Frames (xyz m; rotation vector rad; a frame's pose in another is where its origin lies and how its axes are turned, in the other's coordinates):
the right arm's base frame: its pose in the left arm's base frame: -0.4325 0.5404 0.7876 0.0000 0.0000 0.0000
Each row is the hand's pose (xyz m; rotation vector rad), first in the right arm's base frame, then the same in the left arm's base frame.
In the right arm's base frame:
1: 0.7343 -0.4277 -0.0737 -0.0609 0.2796 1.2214
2: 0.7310 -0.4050 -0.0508 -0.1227 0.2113 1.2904
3: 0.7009 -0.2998 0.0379 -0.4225 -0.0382 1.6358
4: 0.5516 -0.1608 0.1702 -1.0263 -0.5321 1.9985
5: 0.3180 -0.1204 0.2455 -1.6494 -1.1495 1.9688
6: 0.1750 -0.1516 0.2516 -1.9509 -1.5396 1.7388
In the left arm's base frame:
1: 0.3018 0.1127 0.7139 -0.0609 0.2796 1.2214
2: 0.2985 0.1354 0.7368 -0.1227 0.2113 1.2904
3: 0.2684 0.2406 0.8255 -0.4225 -0.0382 1.6358
4: 0.1191 0.3796 0.9578 -1.0263 -0.5321 1.9985
5: -0.1145 0.4200 1.0331 -1.6494 -1.1495 1.9688
6: -0.2575 0.3888 1.0392 -1.9509 -1.5396 1.7388

